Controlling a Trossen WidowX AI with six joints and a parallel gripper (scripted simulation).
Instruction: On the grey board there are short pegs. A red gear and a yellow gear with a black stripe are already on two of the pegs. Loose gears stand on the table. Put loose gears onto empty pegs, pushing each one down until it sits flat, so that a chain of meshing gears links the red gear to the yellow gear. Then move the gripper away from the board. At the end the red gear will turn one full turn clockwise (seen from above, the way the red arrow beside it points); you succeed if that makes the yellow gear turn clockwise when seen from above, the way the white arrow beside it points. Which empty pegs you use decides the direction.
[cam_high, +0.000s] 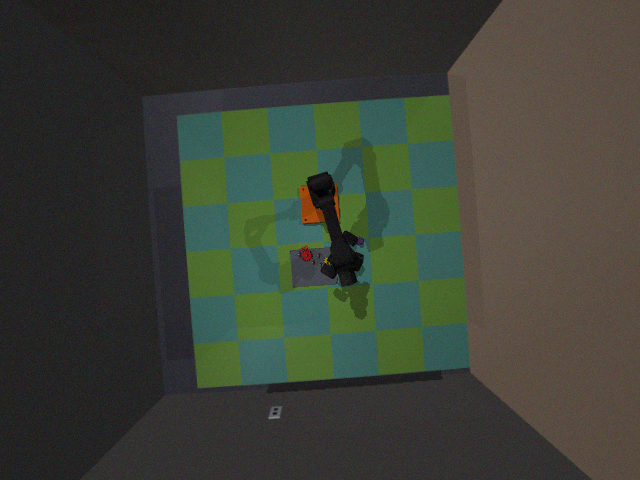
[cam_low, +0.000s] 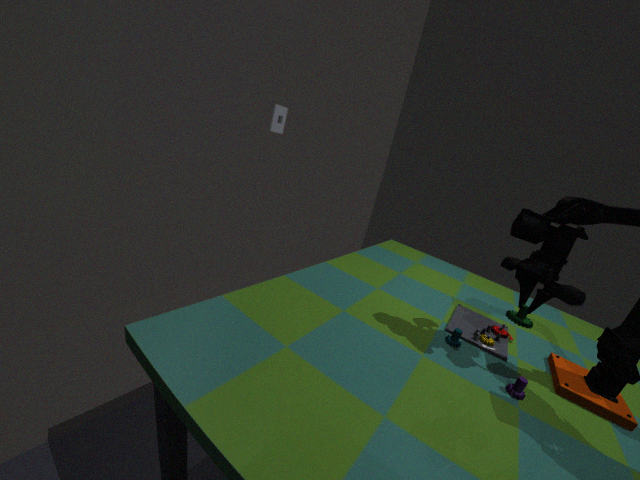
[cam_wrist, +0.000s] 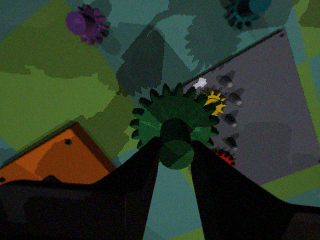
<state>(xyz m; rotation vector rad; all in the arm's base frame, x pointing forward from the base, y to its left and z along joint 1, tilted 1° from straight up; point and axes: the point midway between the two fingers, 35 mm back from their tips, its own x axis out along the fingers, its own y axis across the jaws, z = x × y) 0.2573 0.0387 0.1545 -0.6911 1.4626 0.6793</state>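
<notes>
My gripper tip is now 30 mm short of the yellow gear, 40 mm to the left of it and 130 mm above it. From my gripper tip the other things lie so: green gear (10 mm below); then teal gear (120 mm ahead, 30 mm to the left, 130 mm below); then purple gear (40 mm behind, 120 mm to the left, 130 mm below).
</notes>
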